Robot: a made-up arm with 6 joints.
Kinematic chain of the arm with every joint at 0, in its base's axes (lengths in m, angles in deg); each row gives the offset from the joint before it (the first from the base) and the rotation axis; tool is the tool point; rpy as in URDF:
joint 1: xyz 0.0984 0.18 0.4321 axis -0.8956 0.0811 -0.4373
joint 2: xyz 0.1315 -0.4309 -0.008 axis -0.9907 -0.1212 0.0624
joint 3: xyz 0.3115 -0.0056 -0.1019 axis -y
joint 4: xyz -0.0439 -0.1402 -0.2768 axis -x
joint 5: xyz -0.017 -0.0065 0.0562 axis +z
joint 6: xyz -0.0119 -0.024 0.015 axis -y
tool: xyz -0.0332 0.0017 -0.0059 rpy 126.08 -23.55 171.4
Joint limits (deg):
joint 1: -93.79..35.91
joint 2: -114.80..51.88
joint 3: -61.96..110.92
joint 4: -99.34..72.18
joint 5: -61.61..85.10
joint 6: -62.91..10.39
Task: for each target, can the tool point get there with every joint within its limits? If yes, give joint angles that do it. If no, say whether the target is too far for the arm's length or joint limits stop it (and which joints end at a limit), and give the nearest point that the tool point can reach.
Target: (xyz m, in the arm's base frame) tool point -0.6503 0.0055 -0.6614
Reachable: no: too far | nearest point 0.2680 -0.0184 -0.0349 | short by 1.112 m
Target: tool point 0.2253 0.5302 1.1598
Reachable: no: joint limits stop it (at a limit: joint 1, joint 2, joint 4) | nearest point 0.4004 0.4684 0.7469 | short by 0.453 m
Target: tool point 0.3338 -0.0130 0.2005
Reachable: yes | joints 14.30 -92.29 -11.69 -29.52 38.16 -45.17
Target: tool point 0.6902 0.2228 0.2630
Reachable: yes | joints -24.87 -92.85 74.21 37.04 -45.98 -40.96
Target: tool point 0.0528 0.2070 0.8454
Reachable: no: joint limits stop it (at a limit: joint 1, joint 2, joint 4) | nearest point 0.2581 0.3376 0.6349 | short by 0.322 m
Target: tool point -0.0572 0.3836 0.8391
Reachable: no: joint limits stop it (at a limit: joint 1, joint 4) | nearest point 0.2425 0.3891 0.6233 | short by 0.369 m
